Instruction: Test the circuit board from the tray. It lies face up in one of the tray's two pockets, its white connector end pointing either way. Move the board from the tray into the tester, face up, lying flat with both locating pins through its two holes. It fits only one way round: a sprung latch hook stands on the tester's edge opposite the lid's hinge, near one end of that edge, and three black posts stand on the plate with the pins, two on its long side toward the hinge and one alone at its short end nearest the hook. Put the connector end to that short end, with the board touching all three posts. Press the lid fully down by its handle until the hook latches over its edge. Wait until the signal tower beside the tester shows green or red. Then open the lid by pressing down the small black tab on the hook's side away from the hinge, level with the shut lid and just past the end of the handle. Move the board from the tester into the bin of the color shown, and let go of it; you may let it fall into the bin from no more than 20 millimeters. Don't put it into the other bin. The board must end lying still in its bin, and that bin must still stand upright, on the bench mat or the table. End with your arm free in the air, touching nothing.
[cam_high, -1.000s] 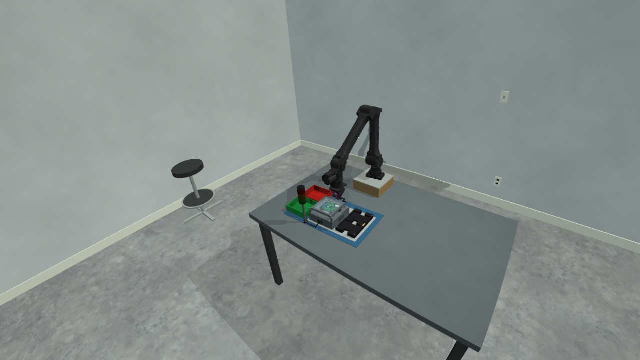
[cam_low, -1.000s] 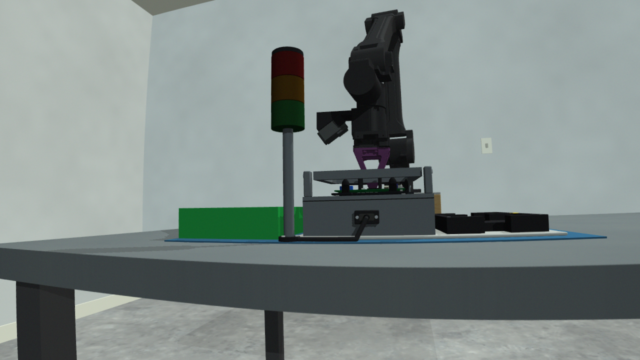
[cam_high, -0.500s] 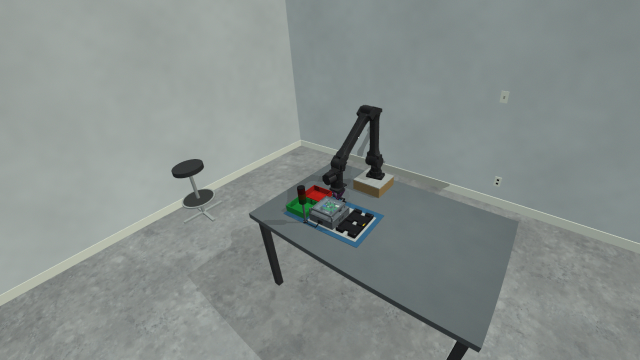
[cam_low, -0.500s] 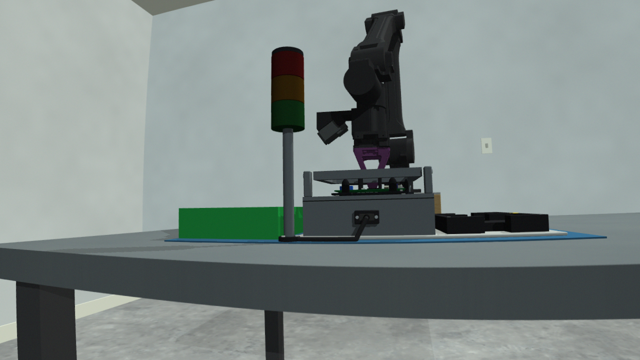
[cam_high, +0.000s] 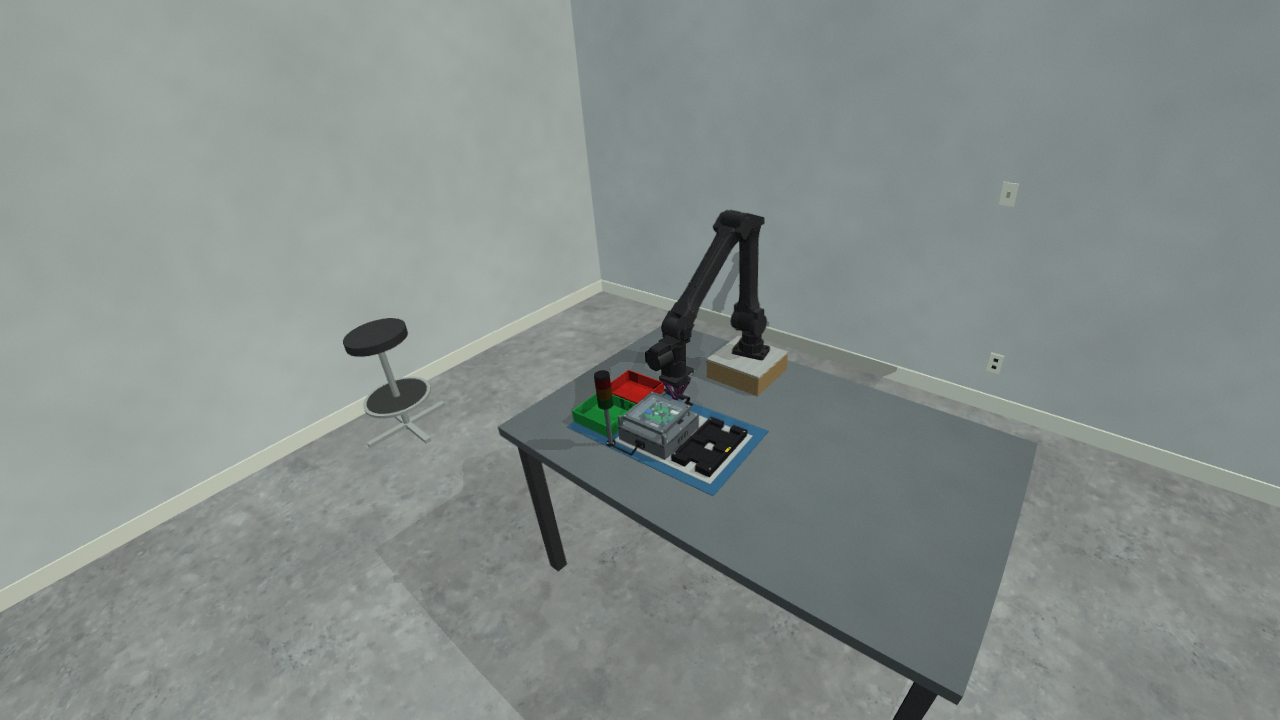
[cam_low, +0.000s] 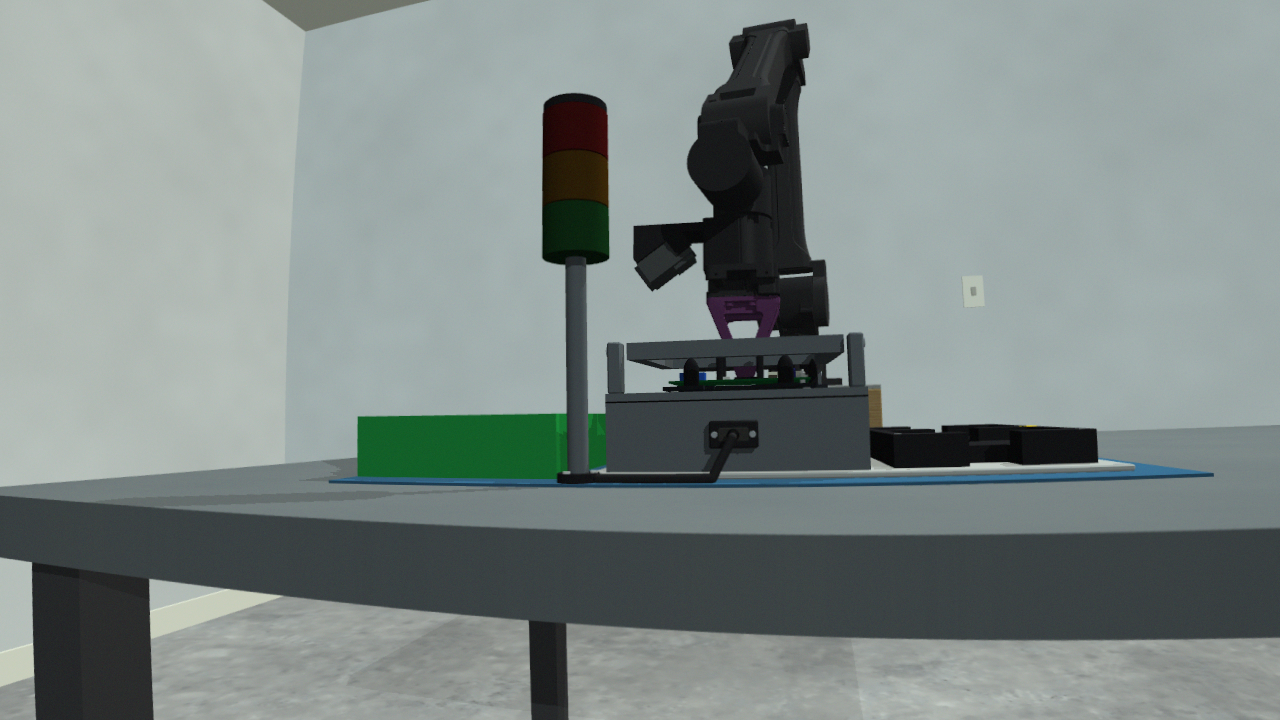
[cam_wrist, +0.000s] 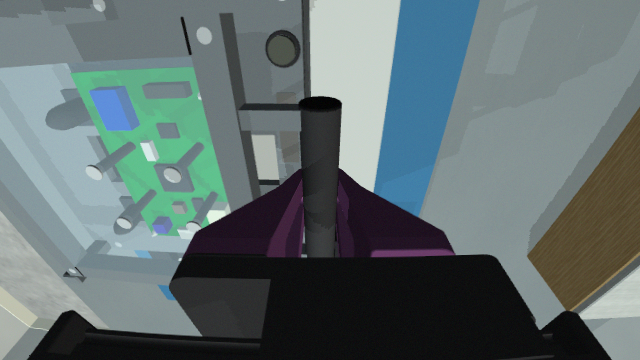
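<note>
The black latch hook lies 3 cm ahead of my hand and 6 cm to the left of it. Also, from my hand: green circuit board 8 cm ahead, 1 cm to the right, 1 cm below; then black tester plate 9 cm ahead, 1 cm to the right, 2 cm below; then clear lid 9 cm ahead, 1 cm to the right, 1 cm above.
</note>
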